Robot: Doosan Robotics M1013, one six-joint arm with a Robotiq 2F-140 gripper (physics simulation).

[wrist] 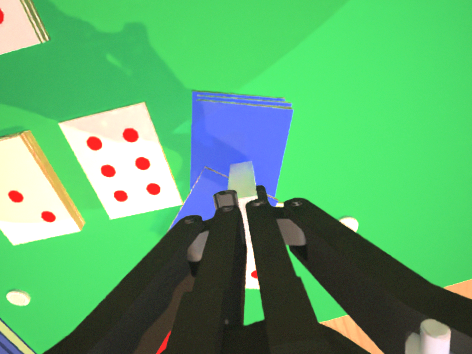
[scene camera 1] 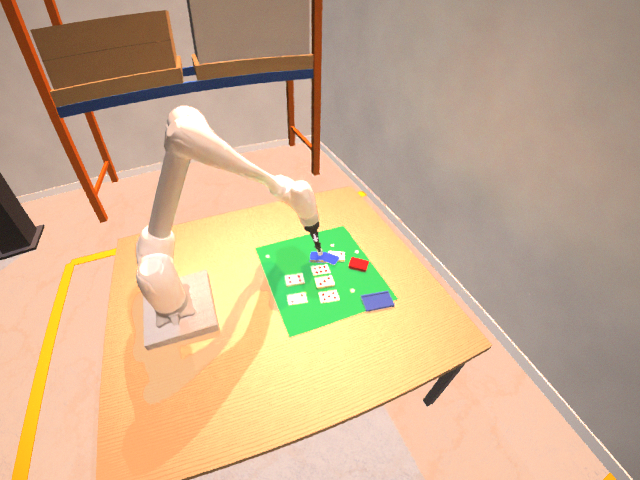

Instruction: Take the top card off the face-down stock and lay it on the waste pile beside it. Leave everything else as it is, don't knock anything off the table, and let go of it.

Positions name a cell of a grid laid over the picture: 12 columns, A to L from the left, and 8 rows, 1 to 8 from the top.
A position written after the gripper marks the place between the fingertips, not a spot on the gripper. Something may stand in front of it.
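A green mat (scene camera 1: F5) is visible, and the wrist view also shows the mat (wrist: J4). The gripper (wrist: G5) is visible too.
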